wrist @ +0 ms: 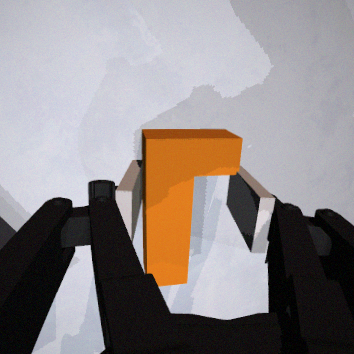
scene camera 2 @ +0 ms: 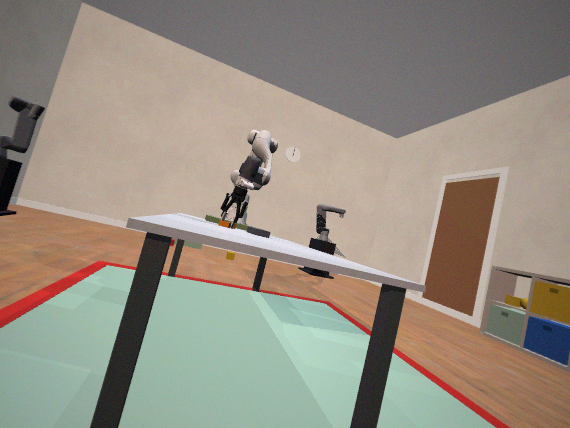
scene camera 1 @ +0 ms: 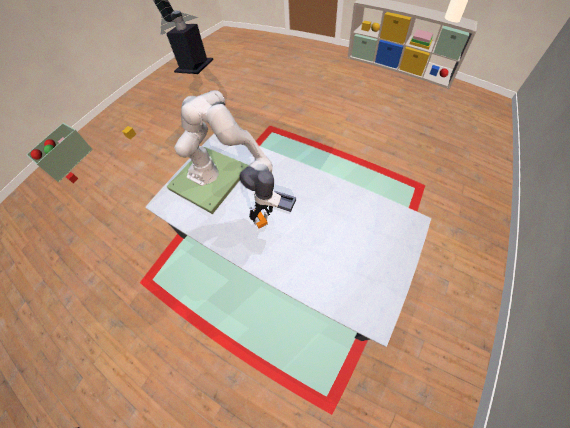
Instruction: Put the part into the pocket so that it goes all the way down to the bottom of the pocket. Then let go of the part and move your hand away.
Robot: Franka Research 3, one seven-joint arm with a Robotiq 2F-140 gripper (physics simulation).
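Observation:
The part is an orange L-shaped block (scene camera 1: 261, 221) (scene camera 2: 224, 224) (wrist: 167, 200) lying flat at the table top. My gripper (scene camera 1: 260, 217) (scene camera 2: 229, 224) (wrist: 185, 182) points down over it and is shut on it: one pad is against the outer side of the long leg, the other at the end of the short leg. The long leg runs towards the palm in the wrist view. The pocket is in a dark grey tray-like block (scene camera 1: 293, 204) (scene camera 2: 258, 232) on the table, a little away from the part. The pocket's inside is partly hidden in scene camera 1 and does not show in scene camera 2.
The white table (scene camera 1: 345, 250) (scene camera 2: 320, 256) carries the arm's green base plate (scene camera 1: 227, 186). The arm and wrist hang close beside the pocket block. A red-edged green mat (scene camera 1: 240, 300) lies under the table. A shelf unit (scene camera 1: 416, 7) and a storage box (scene camera 1: 67, 157) stand far off on the floor.

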